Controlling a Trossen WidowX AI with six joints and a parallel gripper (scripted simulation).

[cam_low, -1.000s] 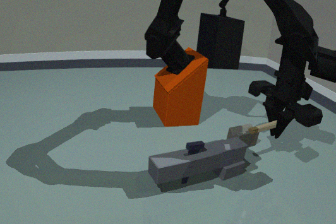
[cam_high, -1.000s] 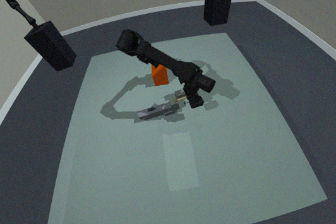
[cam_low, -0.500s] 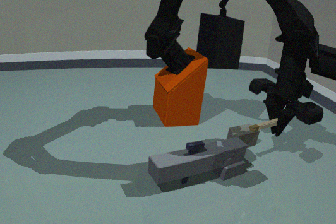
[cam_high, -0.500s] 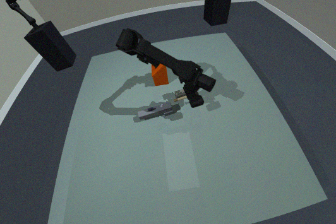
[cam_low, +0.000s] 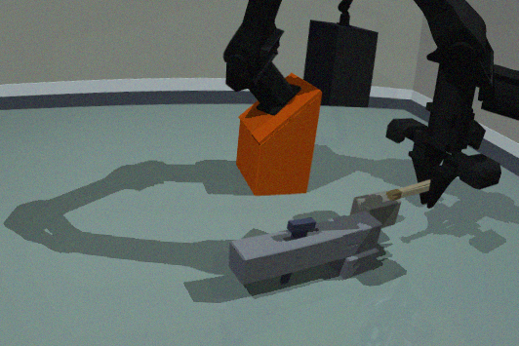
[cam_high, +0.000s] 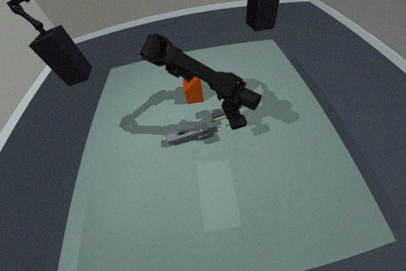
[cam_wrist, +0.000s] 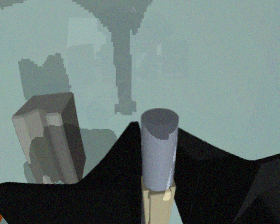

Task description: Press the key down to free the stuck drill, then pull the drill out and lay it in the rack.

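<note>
Right now the drill is 40 mm to the right of my gripper tip and 30 mm above it. From my gripper tip the other things lie so: dark blue key (220 mm to the right, 10 mm below, 10 mm ahead); then grey-brown rack (70 mm behind, 40 mm below, 30 mm to the right); then grey block (200 mm to the right, 20 mm below, 10 mm ahead).
</note>
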